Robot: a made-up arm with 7 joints. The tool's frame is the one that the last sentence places. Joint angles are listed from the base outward.
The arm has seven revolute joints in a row. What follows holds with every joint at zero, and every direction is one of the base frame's.
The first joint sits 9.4 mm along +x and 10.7 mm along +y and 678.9 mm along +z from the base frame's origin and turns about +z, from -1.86 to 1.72 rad.
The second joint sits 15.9 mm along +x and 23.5 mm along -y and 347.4 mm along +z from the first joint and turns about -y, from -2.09 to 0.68 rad.
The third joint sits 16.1 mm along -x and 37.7 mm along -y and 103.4 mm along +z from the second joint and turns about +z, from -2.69 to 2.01 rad.
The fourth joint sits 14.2 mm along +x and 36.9 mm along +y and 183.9 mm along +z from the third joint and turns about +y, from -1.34 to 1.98 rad.
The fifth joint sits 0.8 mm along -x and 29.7 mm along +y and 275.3 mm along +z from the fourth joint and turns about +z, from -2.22 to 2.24 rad.
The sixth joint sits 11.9 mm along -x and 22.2 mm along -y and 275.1 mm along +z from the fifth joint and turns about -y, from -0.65 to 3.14 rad.
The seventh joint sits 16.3 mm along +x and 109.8 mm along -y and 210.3 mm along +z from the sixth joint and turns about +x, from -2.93 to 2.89 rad.
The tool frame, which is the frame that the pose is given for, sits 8.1 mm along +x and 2.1 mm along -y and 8.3 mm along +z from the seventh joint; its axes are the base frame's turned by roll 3.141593, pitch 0 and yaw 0 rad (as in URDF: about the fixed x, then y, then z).
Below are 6 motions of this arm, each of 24 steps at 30 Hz.
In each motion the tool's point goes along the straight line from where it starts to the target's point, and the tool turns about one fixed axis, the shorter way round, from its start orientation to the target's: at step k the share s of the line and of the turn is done. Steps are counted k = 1, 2, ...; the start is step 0. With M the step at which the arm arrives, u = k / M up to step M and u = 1 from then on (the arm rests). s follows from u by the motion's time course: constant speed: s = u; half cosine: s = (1 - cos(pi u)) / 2; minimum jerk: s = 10 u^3 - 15 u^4 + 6 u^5.
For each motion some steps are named. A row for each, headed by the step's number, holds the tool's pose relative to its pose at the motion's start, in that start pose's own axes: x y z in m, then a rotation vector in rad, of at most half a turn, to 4 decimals.
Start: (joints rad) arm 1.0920 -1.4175 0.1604 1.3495 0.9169 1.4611 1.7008
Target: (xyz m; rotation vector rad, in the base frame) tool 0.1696 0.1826 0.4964 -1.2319 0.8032 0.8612
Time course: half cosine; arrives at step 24
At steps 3, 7, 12, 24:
3: -0.0026 0.0092 -0.0080 0.0019 0.0096 -0.0211
7: -0.0131 0.0471 -0.0412 0.0100 0.0492 -0.1084
12: -0.0335 0.1205 -0.1054 0.0256 0.1258 -0.2771
24: -0.0671 0.2410 -0.2107 0.0512 0.2516 -0.5541

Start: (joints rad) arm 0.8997 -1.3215 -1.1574 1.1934 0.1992 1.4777 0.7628
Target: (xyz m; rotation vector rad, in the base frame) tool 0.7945 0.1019 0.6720 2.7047 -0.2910 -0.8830
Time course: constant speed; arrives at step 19
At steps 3, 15, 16, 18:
3: 0.0139 0.0033 0.0726 -0.0208 -0.0404 -0.0032
15: 0.0696 0.0164 0.3629 -0.1041 -0.2020 -0.0162
16: 0.0743 0.0174 0.3871 -0.1111 -0.2155 -0.0173
18: 0.0836 0.0196 0.4354 -0.1250 -0.2425 -0.0194

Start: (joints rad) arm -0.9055 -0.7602 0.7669 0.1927 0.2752 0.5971 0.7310
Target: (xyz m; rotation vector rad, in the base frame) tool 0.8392 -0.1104 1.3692 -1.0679 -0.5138 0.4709
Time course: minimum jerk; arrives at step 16
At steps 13, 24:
13: 0.3758 0.2049 0.5749 0.5511 -0.6529 -0.1169
24: 0.3950 0.2154 0.6044 0.5794 -0.6864 -0.1228

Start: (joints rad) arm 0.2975 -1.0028 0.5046 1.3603 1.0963 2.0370 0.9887
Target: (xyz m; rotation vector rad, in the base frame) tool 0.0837 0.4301 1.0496 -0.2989 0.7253 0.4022
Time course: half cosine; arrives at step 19
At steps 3, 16, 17, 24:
3: -0.0270 0.0156 0.0178 0.0416 0.0087 0.0046
16: -0.4205 0.2439 0.2779 0.6491 0.1354 0.0719
17: -0.4353 0.2525 0.2877 0.6720 0.1401 0.0744
24: -0.4474 0.2595 0.2957 0.6907 0.1440 0.0765

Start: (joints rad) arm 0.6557 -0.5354 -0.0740 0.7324 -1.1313 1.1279 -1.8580
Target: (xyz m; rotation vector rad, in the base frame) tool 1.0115 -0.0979 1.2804 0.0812 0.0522 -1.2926
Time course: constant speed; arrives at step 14
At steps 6, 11, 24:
6: 0.1266 -0.3386 -0.1091 -0.0664 -0.0058 -0.6427
11: 0.2321 -0.6207 -0.2000 -0.1218 -0.0106 -1.1783
24: 0.2954 -0.7900 -0.2546 -0.1550 -0.0134 -1.4997

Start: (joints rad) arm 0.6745 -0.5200 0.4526 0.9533 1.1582 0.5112 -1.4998
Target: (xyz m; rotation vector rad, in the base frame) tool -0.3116 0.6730 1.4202 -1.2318 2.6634 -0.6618
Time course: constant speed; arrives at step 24
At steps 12, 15, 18, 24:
12: 0.2048 -0.3816 -0.1400 0.1853 -0.0983 -0.9633
15: 0.2560 -0.4770 -0.1750 0.2317 -0.1229 -1.2041
18: 0.3072 -0.5724 -0.2100 0.2780 -0.1475 -1.4450
24: 0.4096 -0.7632 -0.2800 0.3706 -0.1967 -1.9266

